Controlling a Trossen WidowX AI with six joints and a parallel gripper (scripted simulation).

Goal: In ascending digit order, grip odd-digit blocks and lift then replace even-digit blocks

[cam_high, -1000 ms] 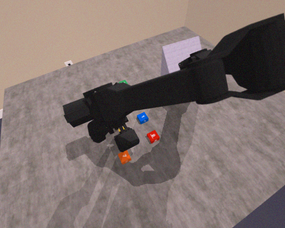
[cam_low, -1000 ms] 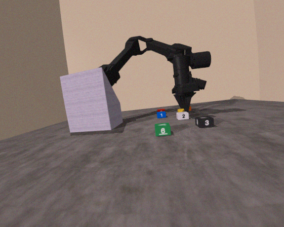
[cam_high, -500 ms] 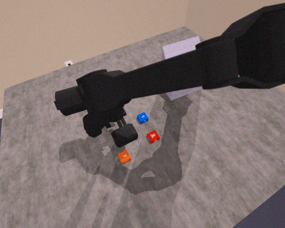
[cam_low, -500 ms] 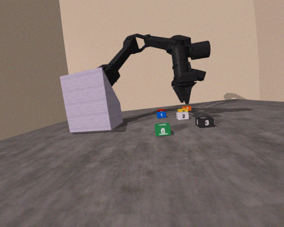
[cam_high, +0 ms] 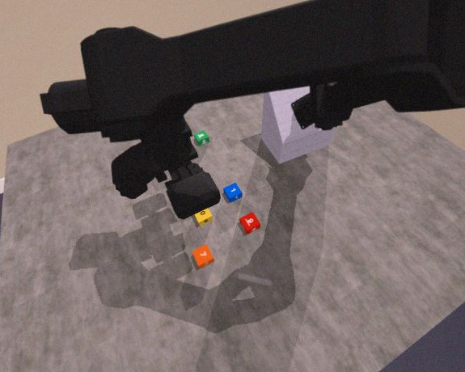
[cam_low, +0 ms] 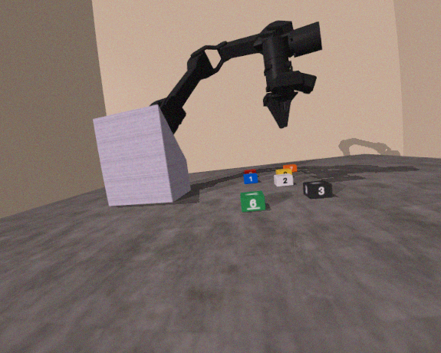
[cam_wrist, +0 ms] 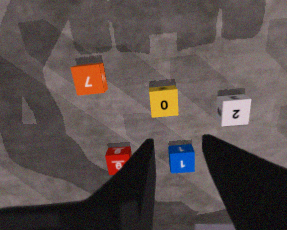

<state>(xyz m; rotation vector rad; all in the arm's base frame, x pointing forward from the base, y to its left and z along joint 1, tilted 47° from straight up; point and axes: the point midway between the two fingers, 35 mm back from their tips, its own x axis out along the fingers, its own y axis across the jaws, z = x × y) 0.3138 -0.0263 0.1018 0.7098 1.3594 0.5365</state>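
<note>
My gripper tip is 90 mm past the blue 1 block, 10 mm to the left of it and 110 mm above it. Also, from my gripper tip: white 2 block: 30 mm behind, 80 mm to the right, 110 mm below; yellow 0 block: 10 mm behind, 110 mm below; orange 7 block: 30 mm ahead, 80 mm to the left, 110 mm below.
</note>
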